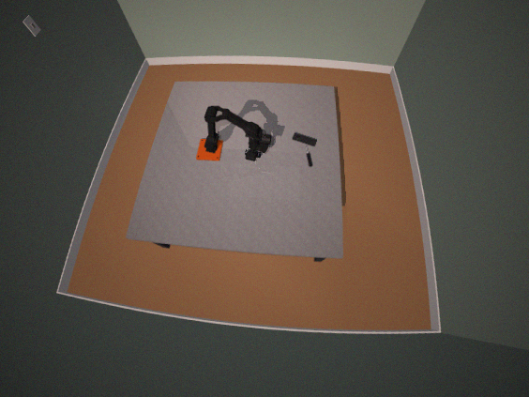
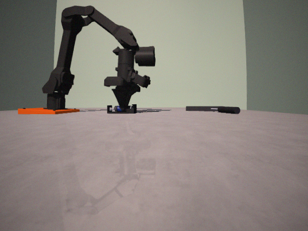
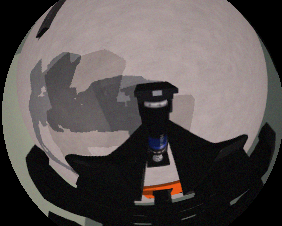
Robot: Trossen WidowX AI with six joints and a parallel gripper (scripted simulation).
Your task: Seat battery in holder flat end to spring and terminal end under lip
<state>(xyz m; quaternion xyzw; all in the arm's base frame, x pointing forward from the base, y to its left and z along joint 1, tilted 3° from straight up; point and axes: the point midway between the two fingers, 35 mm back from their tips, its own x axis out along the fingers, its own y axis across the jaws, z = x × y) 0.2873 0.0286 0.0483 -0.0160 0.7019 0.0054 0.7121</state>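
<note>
My gripper tip is now right at the battery. The rest, counted from my gripper tip: flat black block: 29 cm ahead, 20 cm to the left.
</note>
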